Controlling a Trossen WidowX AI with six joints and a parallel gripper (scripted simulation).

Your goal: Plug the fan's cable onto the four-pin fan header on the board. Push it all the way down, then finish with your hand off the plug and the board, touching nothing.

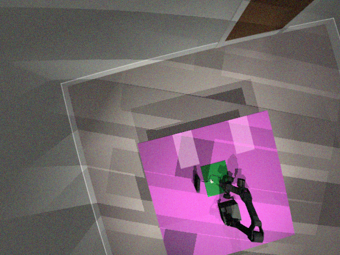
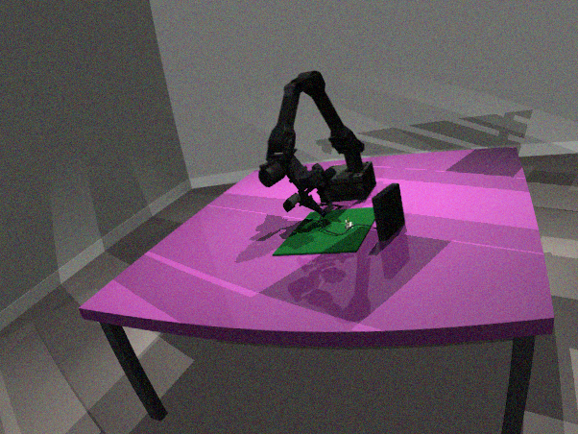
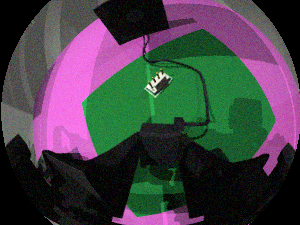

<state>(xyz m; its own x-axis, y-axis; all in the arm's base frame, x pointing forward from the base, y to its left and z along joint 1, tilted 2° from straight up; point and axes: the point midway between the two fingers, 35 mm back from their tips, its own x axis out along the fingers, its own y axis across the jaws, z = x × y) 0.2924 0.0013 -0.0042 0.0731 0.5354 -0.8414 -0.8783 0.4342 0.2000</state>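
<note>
My gripper tip is now 60 mm above the green board, 40 mm short of it and 20 mm to the right of it. Also, from my gripper tip: black fan 200 mm to the left, 50 mm ahead, 20 mm above; fan header 70 mm to the left, 40 mm below, 20 mm ahead; dark plug 10 mm to the right.
</note>
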